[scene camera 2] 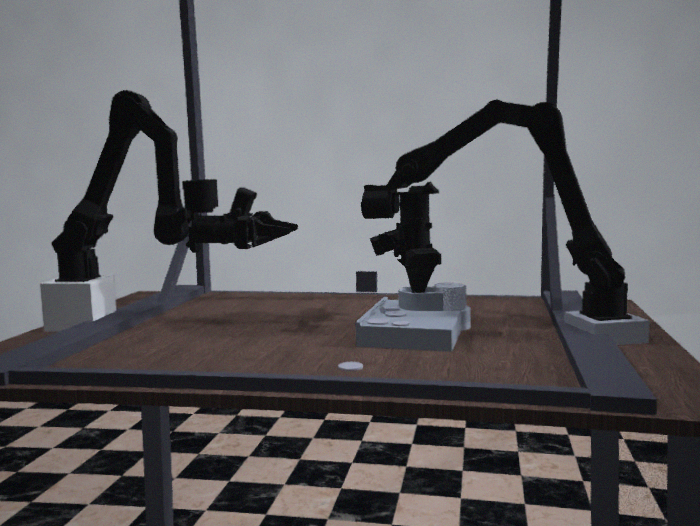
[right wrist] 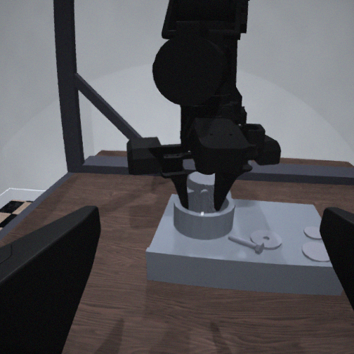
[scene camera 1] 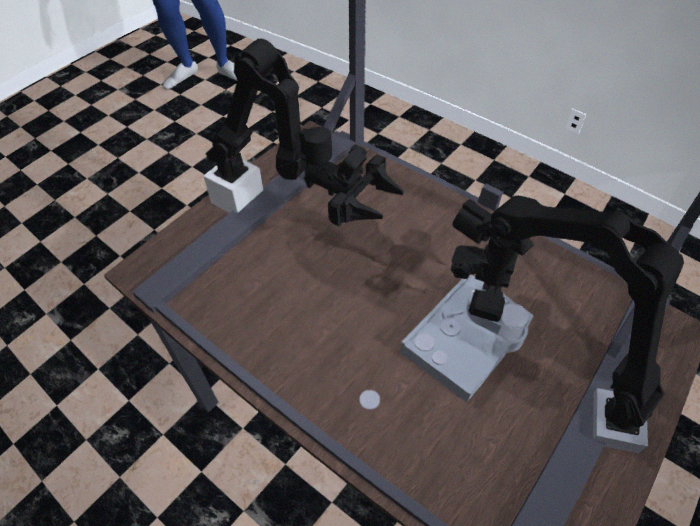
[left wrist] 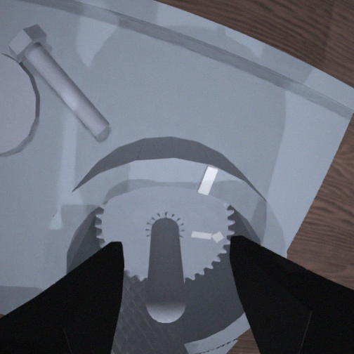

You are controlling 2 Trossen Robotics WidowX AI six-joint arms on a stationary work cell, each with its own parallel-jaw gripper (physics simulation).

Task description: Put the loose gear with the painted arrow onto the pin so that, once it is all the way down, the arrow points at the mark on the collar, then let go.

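The toothed gear with the painted arrow sits around the pin, inside the round collar. In the left wrist view its arrow points right, while the white mark on the collar lies up and to the right of the pin, so the two are not in line. How deep the gear sits is hard to tell. My left gripper points down, open, one finger on each side of the gear. My right gripper is open and empty, above the table's far side.
The collar stands on a pale block. A bolt and several flat discs lie on it. A toothed cylinder stands beside the collar. A white disc lies on the table near the front.
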